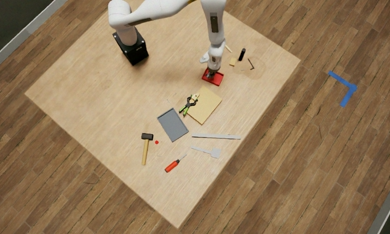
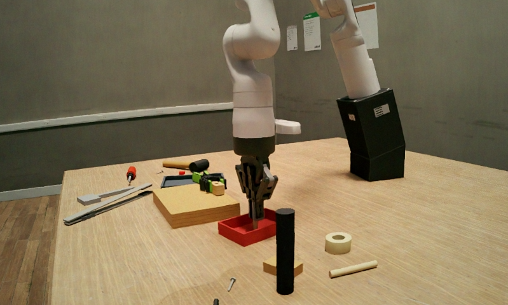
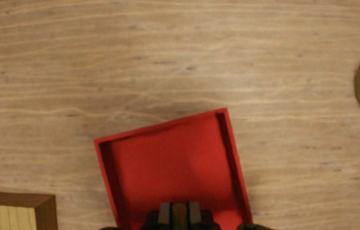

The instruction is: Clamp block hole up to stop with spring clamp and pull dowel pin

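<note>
My gripper is now 20 mm above the dowel pin. The rest, counted from my hand: wooden block (180 mm to the right); then tape ring (70 mm behind, 150 mm to the left, 30 mm below); then red tray (40 mm below).
</note>
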